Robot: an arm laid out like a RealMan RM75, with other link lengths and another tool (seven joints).
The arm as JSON. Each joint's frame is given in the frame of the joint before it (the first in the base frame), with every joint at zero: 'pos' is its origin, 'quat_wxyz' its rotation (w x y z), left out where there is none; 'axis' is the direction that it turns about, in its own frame. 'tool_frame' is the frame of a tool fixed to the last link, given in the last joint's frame.
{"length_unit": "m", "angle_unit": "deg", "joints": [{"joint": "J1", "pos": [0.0, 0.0, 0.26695], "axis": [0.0, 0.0, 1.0]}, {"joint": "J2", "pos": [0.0, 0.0, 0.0], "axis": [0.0, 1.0, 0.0]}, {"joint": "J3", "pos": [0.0, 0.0, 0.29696], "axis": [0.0, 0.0, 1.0]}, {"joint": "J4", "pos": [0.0, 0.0, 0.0], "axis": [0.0, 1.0, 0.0]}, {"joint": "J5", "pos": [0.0, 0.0, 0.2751], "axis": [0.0, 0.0, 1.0]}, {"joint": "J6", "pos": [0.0, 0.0, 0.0], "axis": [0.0, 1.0, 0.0]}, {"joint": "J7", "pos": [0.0, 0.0, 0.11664], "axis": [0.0, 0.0, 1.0]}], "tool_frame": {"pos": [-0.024, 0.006, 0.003], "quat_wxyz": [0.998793, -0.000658, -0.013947, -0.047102]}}
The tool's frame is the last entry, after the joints.
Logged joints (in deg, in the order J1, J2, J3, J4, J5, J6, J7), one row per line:
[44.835 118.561 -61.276 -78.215 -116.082 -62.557 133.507]
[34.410 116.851 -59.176 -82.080 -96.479 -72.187 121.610]
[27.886 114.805 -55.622 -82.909 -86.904 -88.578 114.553]
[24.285 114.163 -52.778 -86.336 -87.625 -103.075 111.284]
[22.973 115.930 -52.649 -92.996 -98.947 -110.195 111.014]
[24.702 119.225 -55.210 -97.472 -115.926 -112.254 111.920]
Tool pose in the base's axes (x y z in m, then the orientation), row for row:
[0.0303 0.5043 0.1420 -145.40 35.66 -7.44]
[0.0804 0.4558 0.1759 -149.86 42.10 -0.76]
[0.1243 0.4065 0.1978 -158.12 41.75 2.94]
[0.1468 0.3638 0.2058 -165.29 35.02 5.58]
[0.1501 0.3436 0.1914 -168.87 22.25 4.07]
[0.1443 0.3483 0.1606 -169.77 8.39 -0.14]
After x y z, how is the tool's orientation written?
As angles about the fixed x, y, z axes (roll, pitch, yaw), in degrees.
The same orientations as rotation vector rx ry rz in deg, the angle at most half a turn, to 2 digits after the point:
[-136.95 22.77 41.54]
[-140.85 15.54 53.99]
[-149.72 7.18 57.73]
[-159.63 -1.28 51.27]
[-166.55 -2.73 33.31]
[-169.33 1.32 12.40]

